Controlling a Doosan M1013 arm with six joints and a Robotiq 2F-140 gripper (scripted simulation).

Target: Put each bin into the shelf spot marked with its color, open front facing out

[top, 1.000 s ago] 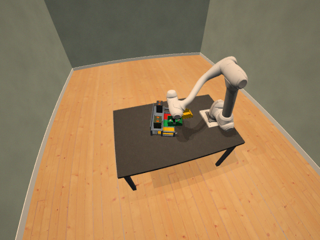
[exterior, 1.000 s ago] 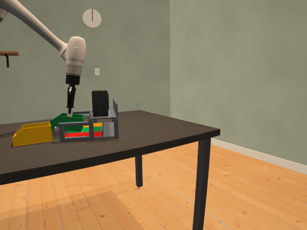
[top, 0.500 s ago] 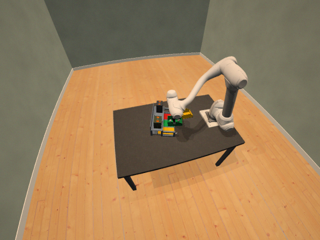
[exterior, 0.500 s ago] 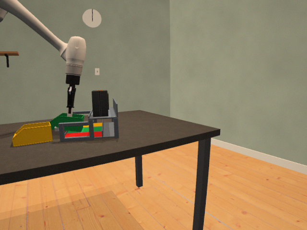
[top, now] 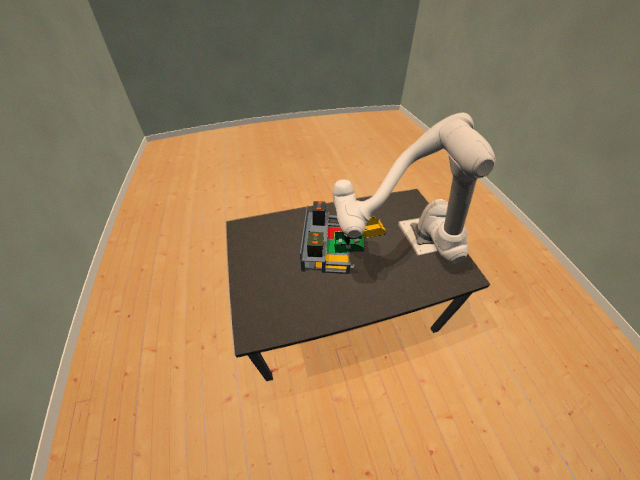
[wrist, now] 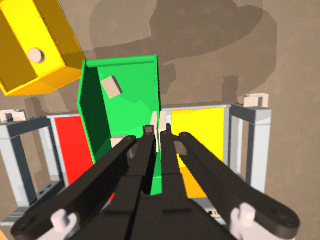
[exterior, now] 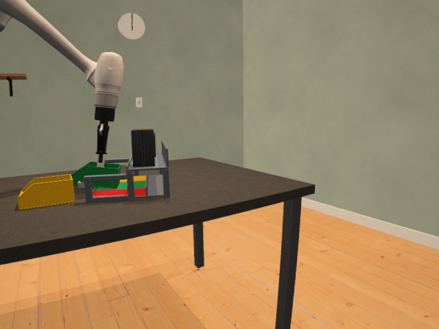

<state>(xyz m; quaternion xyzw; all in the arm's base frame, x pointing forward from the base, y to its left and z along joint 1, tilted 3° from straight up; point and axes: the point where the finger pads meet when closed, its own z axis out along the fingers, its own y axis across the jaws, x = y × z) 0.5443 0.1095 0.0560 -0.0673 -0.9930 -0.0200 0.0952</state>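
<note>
Now: hand 50 mm to the left of the green bin, 40 mm above it and 20 mm past it. Round my hand: yellow bin 180 mm behind, 170 mm to the right, 60 mm below.
</note>
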